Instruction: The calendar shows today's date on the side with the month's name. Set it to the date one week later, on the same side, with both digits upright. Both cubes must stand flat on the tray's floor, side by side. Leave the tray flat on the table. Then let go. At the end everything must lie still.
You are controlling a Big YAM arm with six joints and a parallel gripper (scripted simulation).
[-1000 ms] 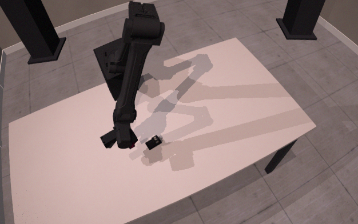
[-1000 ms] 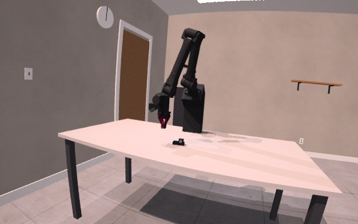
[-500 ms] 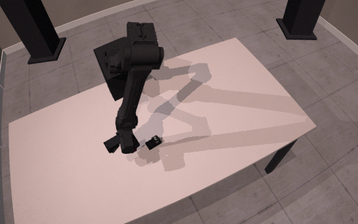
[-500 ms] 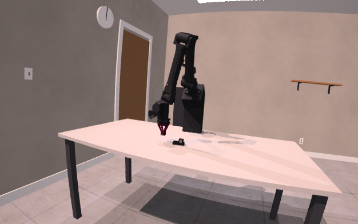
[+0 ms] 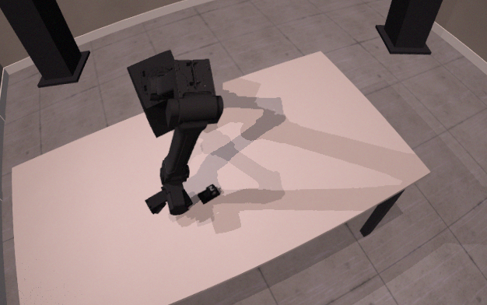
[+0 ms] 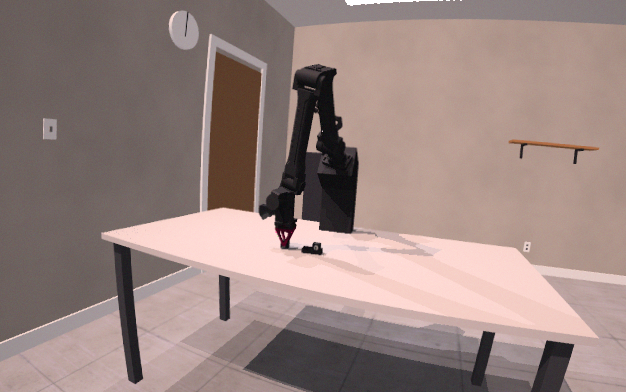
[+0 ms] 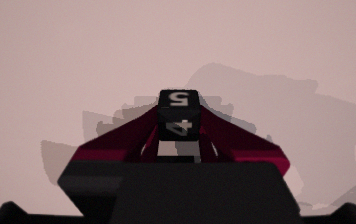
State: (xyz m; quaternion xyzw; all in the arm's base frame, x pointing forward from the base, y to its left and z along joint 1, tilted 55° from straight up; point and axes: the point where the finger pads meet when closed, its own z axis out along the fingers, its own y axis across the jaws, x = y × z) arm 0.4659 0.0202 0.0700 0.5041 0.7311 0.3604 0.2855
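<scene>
My gripper is now right at the black calendar block. From my hand the other things lie so: black tray (60 mm behind, 90 mm to the left, 10 mm below).
</scene>
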